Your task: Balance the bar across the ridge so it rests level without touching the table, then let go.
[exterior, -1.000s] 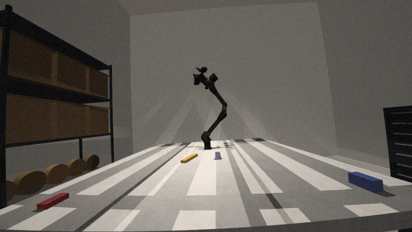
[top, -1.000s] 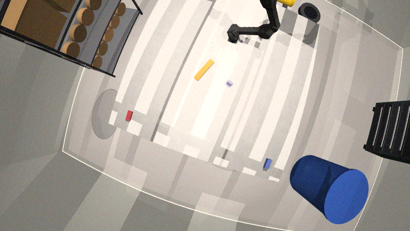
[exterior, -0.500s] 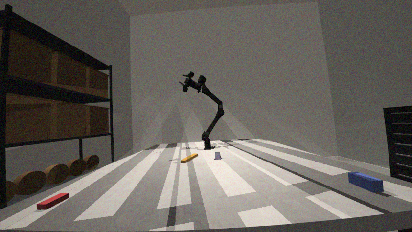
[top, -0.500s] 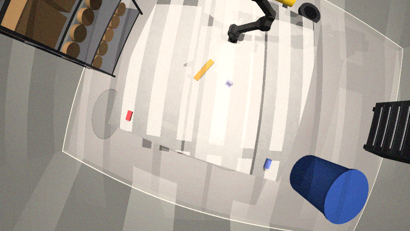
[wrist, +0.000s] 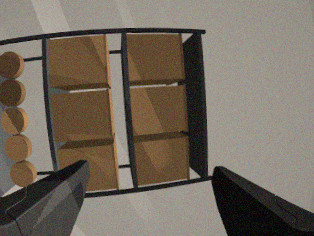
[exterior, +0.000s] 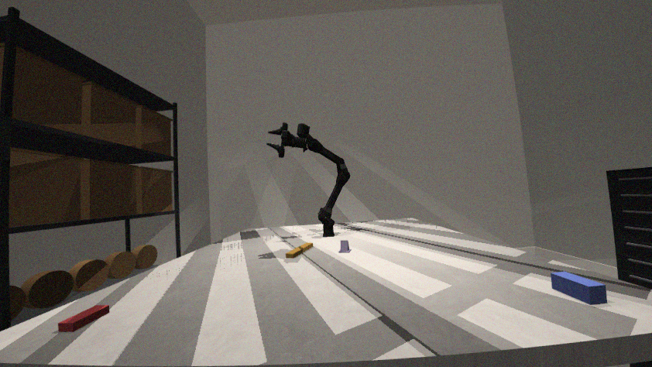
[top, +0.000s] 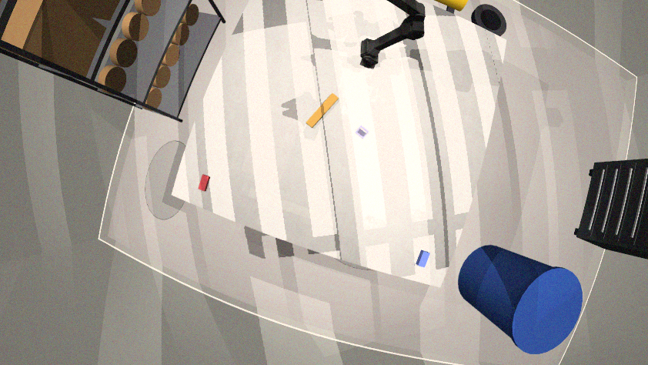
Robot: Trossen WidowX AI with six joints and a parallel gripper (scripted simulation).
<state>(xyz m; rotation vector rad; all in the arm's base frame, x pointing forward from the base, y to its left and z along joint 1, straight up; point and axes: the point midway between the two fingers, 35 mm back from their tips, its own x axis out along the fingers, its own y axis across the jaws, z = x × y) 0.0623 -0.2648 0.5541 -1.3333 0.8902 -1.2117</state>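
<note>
Right now my gripper tip is 55 cm above the orange-yellow bar, 22 cm short of it and 18 cm to the right of it. The rest, counted from my gripper tip: red block: 67 cm ahead, 55 cm below, 20 cm to the right; then blue block: 80 cm to the left, 67 cm ahead, 54 cm below.
</note>
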